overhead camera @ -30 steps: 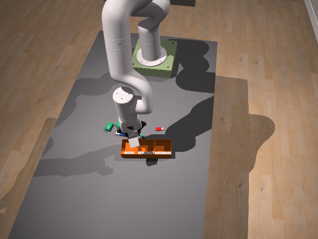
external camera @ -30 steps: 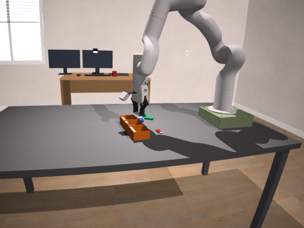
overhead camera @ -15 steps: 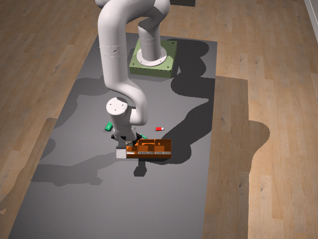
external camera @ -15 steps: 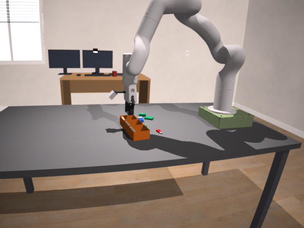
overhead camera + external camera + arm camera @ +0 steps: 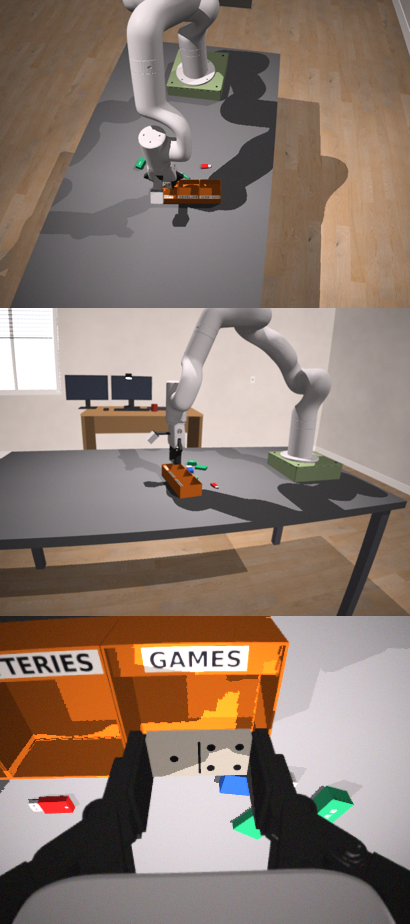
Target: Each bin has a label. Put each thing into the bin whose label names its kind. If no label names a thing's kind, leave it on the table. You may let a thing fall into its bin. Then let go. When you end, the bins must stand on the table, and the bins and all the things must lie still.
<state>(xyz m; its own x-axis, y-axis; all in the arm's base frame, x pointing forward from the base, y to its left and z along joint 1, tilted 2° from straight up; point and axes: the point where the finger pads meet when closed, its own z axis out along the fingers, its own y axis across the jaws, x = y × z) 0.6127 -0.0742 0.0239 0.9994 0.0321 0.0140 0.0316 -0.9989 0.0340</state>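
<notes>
My hand is 2 cm above the white domino. Also, from my hand: eraser 9 cm behind, 6 cm to the right, 8 cm below; orange three-part bin 8 cm to the left, 6 cm below; green cylindrical battery 7 cm behind, 6 cm to the left, 8 cm below.
</notes>
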